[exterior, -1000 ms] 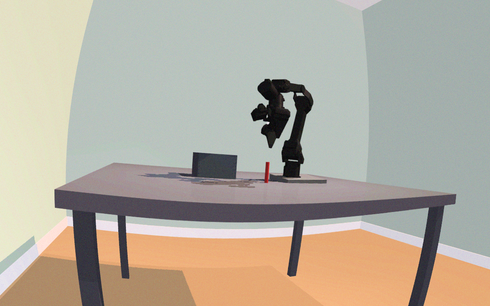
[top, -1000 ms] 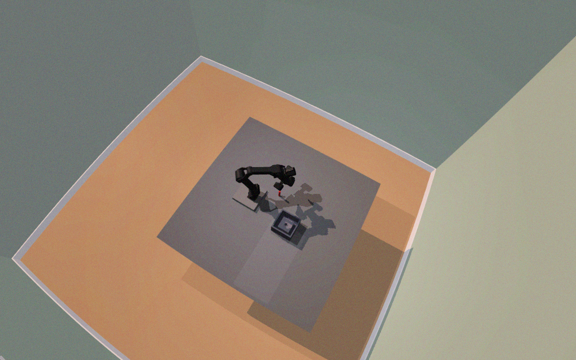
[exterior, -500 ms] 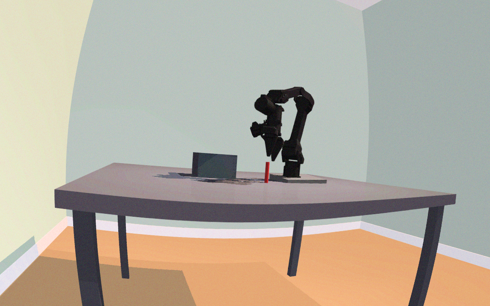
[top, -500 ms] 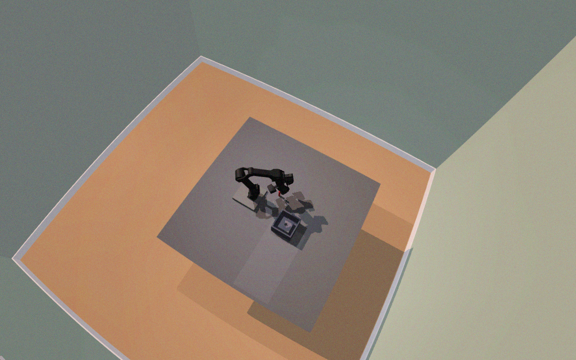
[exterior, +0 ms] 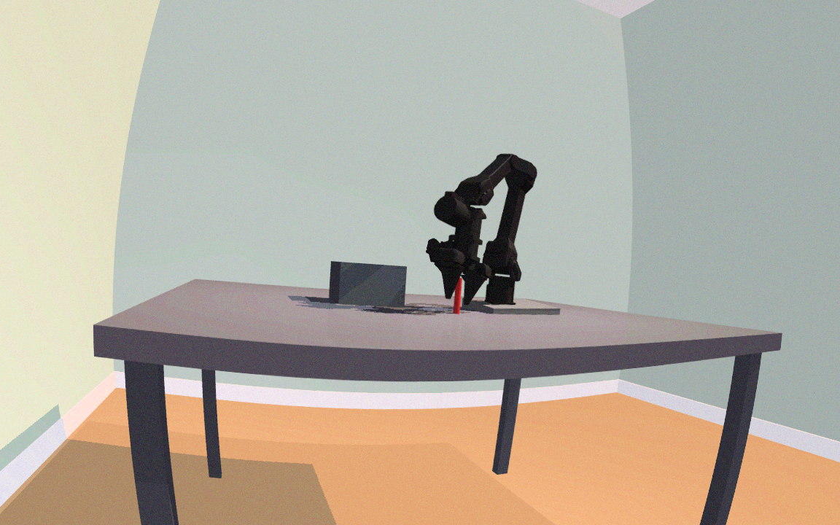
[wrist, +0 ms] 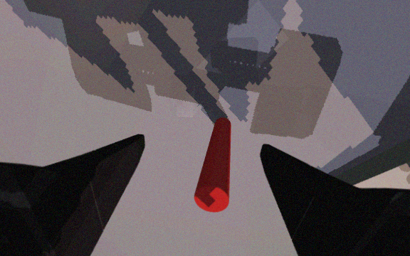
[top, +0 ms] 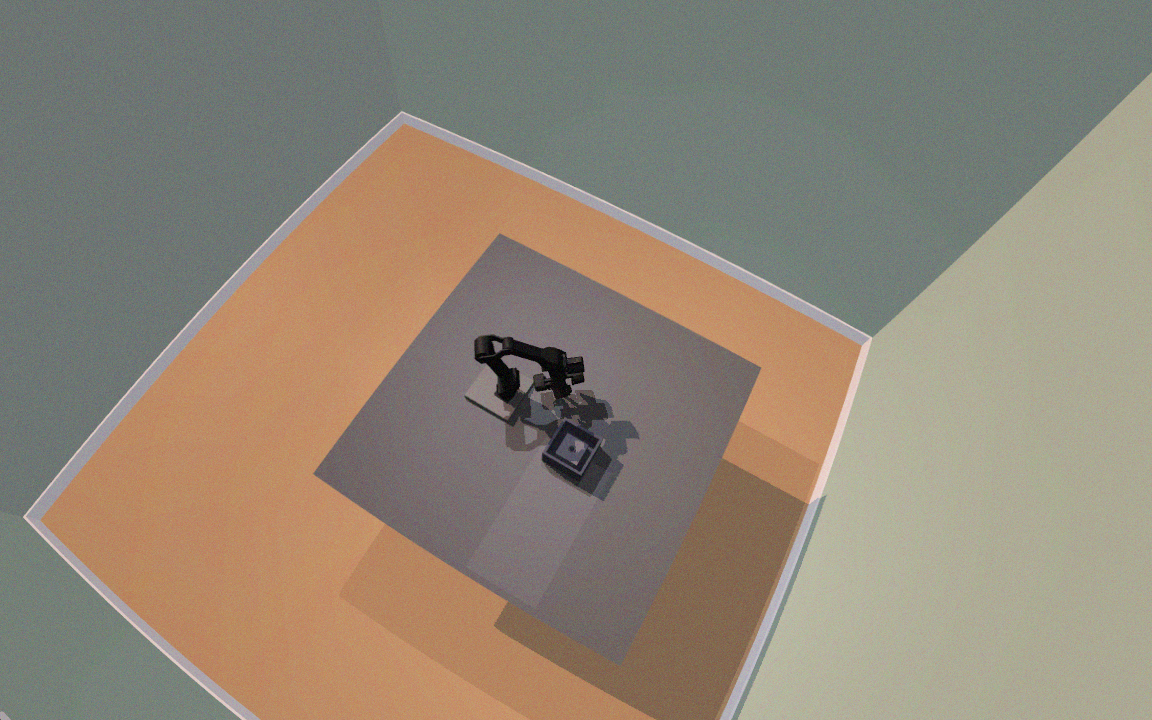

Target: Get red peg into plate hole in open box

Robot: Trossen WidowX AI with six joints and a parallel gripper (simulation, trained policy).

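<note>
My gripper tip is 1 cm to the left of the red peg and 1 cm below it. Round my gripper tip: dark box (20 cm to the right, 17 cm ahead).
</note>
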